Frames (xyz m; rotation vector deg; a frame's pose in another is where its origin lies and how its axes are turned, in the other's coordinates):
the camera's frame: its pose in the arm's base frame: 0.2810 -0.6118 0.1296 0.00 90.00 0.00
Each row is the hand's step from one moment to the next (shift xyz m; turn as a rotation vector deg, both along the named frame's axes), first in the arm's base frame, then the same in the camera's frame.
Working: the arm's base frame: its pose in the camera's frame: 0.1296 0.6118 -0.2810 0.00 -90.00 0.00

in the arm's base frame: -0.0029 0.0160 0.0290 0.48 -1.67 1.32
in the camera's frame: -0.0290 0.0160 -0.0029 -1.32 -1.67 0.48
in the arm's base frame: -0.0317 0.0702 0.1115 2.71 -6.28 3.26
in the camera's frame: -0.1115 0.0702 -0.0317 -3.26 -6.28 2.71
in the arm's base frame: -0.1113 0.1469 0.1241 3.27 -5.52 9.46
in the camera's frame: -0.1241 0.1469 -0.1113 -9.46 -5.52 3.27
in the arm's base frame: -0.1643 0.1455 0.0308 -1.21 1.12 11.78
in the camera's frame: -0.0308 0.1455 -0.1643 -11.78 1.12 -1.21
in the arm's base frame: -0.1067 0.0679 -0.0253 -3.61 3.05 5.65
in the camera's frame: 0.0253 0.0679 -0.1067 -5.65 3.05 -3.61
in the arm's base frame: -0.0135 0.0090 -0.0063 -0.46 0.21 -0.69
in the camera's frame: 0.0063 0.0090 -0.0135 0.69 0.21 -0.46
